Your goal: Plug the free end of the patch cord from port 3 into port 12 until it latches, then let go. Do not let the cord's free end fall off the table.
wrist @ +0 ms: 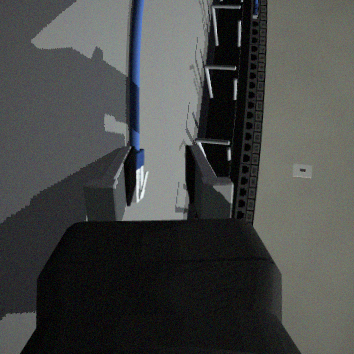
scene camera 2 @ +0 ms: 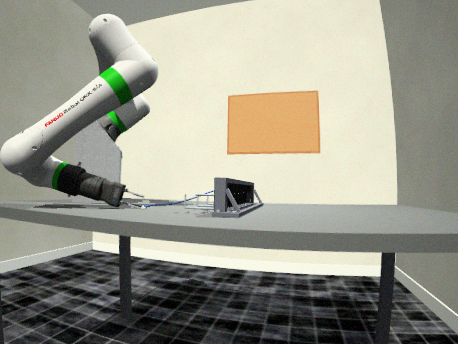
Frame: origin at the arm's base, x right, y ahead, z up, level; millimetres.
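Where they show: gripper, fingertip midpoint: point(wrist: 160, 163) point(scene camera 2: 142, 202); arm's base, origin of the base link: point(scene camera 2: 102, 131).
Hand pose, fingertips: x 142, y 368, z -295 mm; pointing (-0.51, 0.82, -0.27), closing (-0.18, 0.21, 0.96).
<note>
Each offset is from my fingertips to the top centre of the thing. "*": to the spot under its first point. Level surfaces: height alone.
My gripper point(scene camera 2: 141, 201) point(wrist: 160, 163) is open, low over the left part of the table. The cord's free plug {dy +14, dx +11, dz -10 mm} point(wrist: 142, 184), clear with a blue boot, lies between the spread fingers, close against the left finger's pad and well apart from the right one. The blue cord point(scene camera 2: 170, 203) point(wrist: 135, 75) runs from it to the patch panel {dy +239, dx -188, dz +79 mm} point(scene camera 2: 219, 196). In the wrist view the panel's port row {* dy +258, dx -237, dz +57 mm} point(wrist: 251, 76) runs down the right side, and a blue plug {* dy +212, dx -351, dz +59 mm} point(wrist: 256, 7) sits in it near the top edge. The port numbers are too small to read.
White wire cable guides {* dy +164, dx -77, dz +17 mm} point(wrist: 215, 142) point(scene camera 2: 200, 202) stick out from the panel on the cord's side, to the right of my gripper in the wrist view. The panel stands on the grey table {dz -22 mm} point(scene camera 2: 325, 220). An orange board point(scene camera 2: 273, 122) hangs on the back wall.
</note>
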